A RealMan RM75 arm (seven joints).
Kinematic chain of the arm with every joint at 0, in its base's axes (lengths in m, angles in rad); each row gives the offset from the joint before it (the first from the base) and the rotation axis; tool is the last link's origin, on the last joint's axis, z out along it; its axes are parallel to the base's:
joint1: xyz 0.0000 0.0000 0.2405 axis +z
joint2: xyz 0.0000 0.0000 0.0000 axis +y
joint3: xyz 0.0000 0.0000 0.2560 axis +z
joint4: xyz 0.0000 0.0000 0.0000 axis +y
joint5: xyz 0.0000 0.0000 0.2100 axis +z
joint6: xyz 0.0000 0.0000 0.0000 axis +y
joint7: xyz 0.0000 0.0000 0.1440 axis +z
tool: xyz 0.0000 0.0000 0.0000
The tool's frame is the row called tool.
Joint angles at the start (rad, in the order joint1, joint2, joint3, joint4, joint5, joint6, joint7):
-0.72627 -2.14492 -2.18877 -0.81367 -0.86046 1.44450 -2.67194
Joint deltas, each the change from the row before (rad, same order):
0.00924 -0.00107 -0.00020 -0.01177 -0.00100 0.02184 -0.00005
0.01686 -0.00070 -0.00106 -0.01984 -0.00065 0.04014 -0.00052
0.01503 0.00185 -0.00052 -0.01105 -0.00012 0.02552 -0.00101
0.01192 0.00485 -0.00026 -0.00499 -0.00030 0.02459 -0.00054
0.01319 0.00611 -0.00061 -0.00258 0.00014 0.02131 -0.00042
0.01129 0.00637 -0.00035 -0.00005 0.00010 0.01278 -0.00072
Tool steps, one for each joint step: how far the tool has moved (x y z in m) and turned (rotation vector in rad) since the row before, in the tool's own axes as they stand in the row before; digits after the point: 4 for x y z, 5 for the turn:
-0.0034 0.0002 -0.0017 -0.00795 -0.01158 -0.00070
-0.0064 -0.0002 -0.0035 -0.01294 -0.02185 -0.00294
-0.0052 -0.0020 -0.0030 -0.00574 -0.01383 -0.00760
-0.0049 -0.0024 -0.0032 -0.00466 -0.01570 -0.00819
-0.0051 -0.0035 -0.0034 -0.00246 -0.01346 -0.01127
-0.0039 -0.0038 -0.0030 0.00068 -0.00755 -0.01151

